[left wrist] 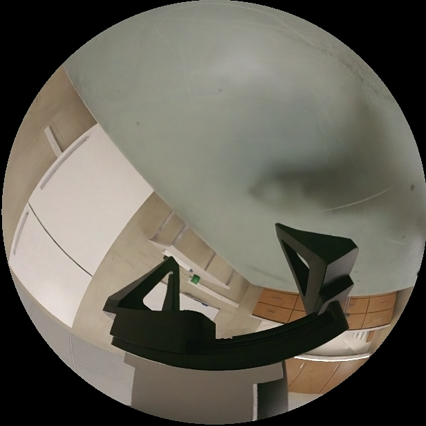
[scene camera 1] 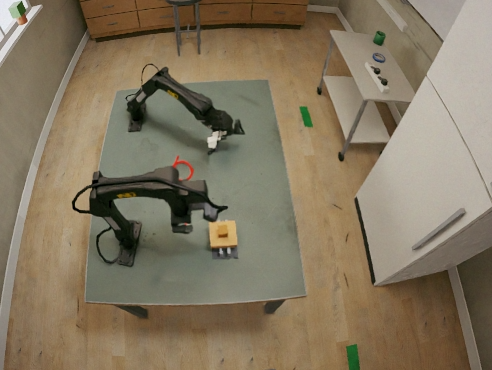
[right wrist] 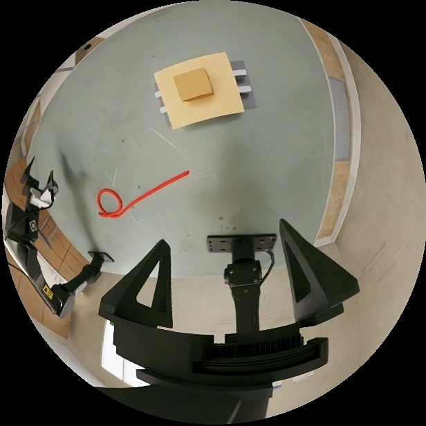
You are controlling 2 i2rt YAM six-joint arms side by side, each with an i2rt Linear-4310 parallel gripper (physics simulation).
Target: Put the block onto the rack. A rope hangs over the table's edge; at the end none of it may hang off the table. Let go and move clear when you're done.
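Pixels of known places: left gripper, fingertip midpoint: (scene camera 1: 235,135); right gripper, fingertip midpoint: (scene camera 1: 186,220); left arm's base at its link origin: (scene camera 1: 137,117); right arm's base at its link origin: (scene camera 1: 129,243).
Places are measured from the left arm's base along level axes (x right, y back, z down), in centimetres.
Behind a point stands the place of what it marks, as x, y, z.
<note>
The yellow block (scene camera 1: 231,242) {71.4, -47.7, -6.7} (right wrist: 225,97) with its raised grip (scene camera 1: 223,230) {68.1, -44.9, -10.7} (right wrist: 192,84) lies on the rack, over the light bars. The rack's dark grey base (scene camera 1: 217,255) {74.5, -42.1, -0.4} (right wrist: 251,99) shows past the block's edges. The red rope (scene camera 1: 192,171) {35.8, -31.8, -0.7} (right wrist: 155,190) lies on the table with a loop at one end; both ends show on the tabletop in the right wrist view, and the arm hides part in the scene view. My right gripper (scene camera 1: 206,220) (right wrist: 219,235) is open, above and apart from the block. My left gripper (scene camera 1: 226,142) (left wrist: 222,247) is open and empty, away from both.
The green-grey table (scene camera 1: 260,280) {85.4, -58.1, 0.0} (left wrist: 200,150) (right wrist: 285,165) carries both arm bases. The right arm reaches over part of the rope in the scene view. A white cart (scene camera 1: 350,85) and a white fridge (scene camera 1: 425,185) stand on the floor beyond the table's right side.
</note>
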